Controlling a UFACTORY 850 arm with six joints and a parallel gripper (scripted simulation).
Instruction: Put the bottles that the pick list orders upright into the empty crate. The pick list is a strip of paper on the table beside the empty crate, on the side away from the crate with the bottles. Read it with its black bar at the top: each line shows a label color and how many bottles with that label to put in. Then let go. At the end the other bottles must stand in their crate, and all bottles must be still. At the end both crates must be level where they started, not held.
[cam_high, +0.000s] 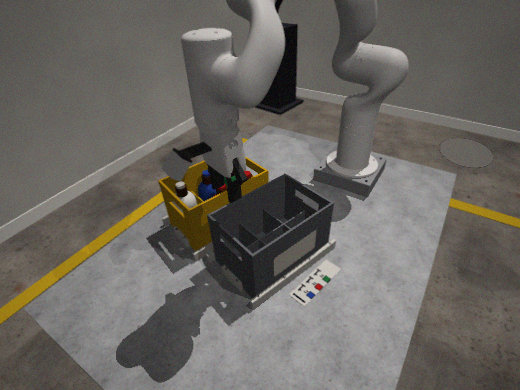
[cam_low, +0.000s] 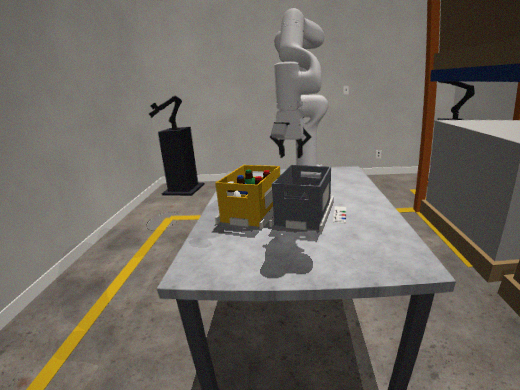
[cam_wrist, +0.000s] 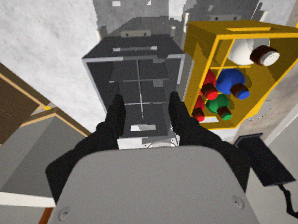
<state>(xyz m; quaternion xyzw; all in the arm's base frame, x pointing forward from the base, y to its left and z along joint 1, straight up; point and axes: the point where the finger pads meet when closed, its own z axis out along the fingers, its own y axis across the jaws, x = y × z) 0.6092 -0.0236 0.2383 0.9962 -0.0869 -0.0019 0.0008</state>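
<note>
My gripper is now 240 mm to the left of the blue-label bottle, 200 mm above it and 130 mm past it. Also, from my hand: grey crate: 210 mm below, 110 mm behind, 40 mm to the left; red bottle: 200 mm below, 150 mm to the right, 110 mm behind; yellow crate: 210 mm below, 190 mm to the right, 120 mm behind.
</note>
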